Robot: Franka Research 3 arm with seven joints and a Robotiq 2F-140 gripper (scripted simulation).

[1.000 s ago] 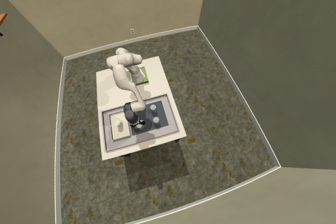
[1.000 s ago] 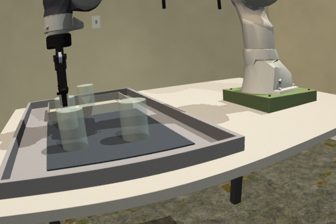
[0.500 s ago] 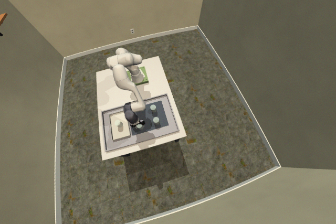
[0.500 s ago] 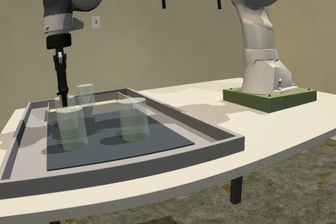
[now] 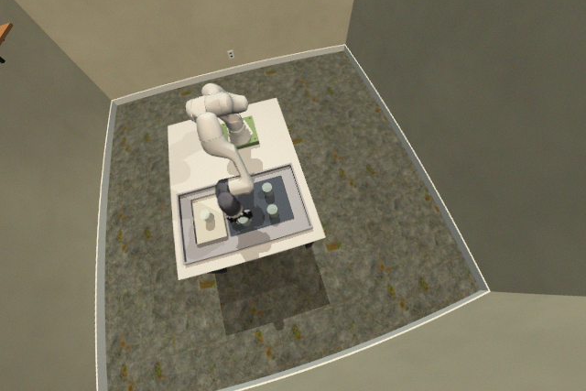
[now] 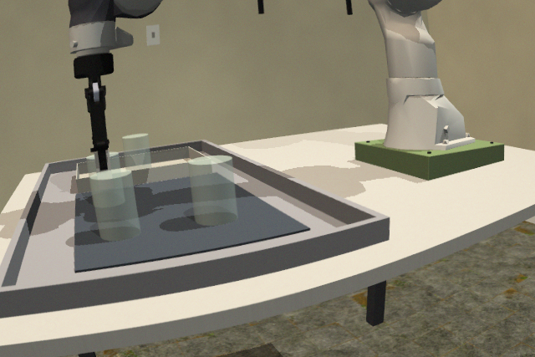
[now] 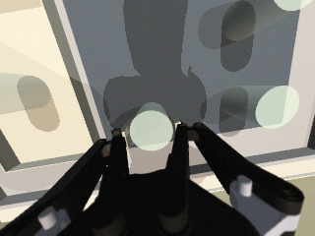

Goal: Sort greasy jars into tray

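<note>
Now: the cream tray 10 cm behind my hand, 22 cm to the right of it and 6 cm below it. From my hand the other things lie so: dark mat: 8 cm behind, 10 cm to the left, 6 cm below.
</note>
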